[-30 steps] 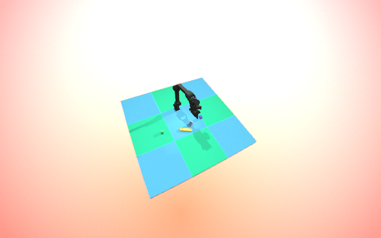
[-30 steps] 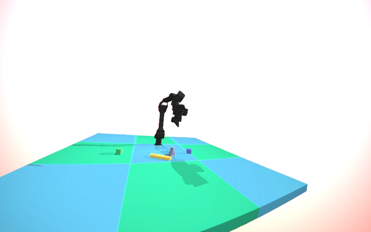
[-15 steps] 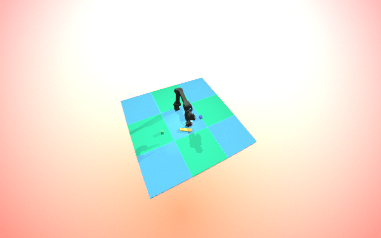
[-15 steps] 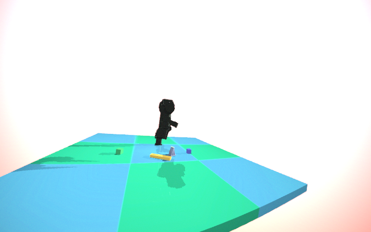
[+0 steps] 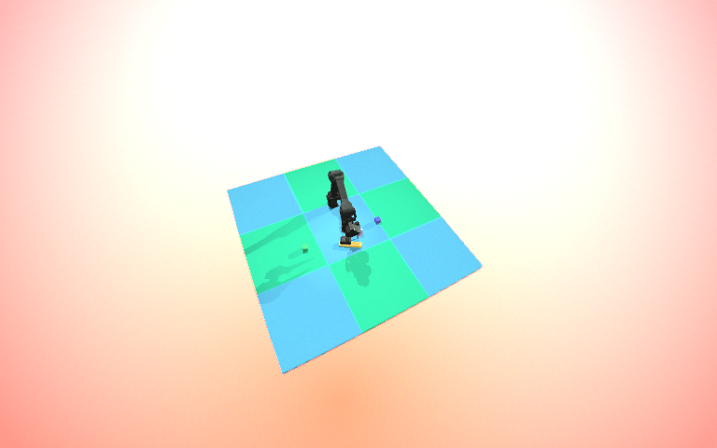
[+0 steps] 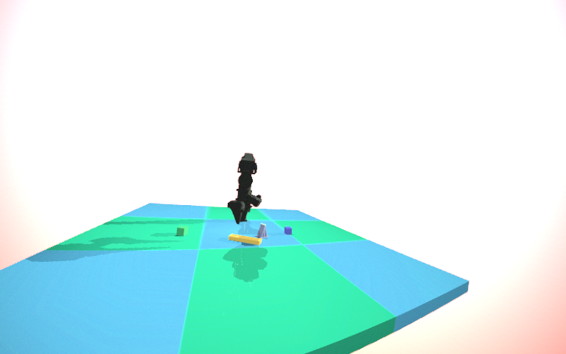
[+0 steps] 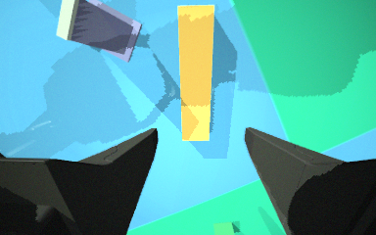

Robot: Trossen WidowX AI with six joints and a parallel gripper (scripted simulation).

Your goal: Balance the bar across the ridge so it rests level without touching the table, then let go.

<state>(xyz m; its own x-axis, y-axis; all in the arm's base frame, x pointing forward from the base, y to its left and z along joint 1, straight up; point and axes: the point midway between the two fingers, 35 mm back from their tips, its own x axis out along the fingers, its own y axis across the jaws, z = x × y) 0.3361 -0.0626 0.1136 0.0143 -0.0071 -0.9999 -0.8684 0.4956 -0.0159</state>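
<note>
Right now my gripper tip is 7 cm above the yellow bar, 2 cm to the right of it and 1 cm short of it. Also, from my gripper tip: small green cube (24 cm to the right, 8 cm behind, 6 cm below); then small purple cube (27 cm to the left, 7 cm behind, 6 cm below).
</note>
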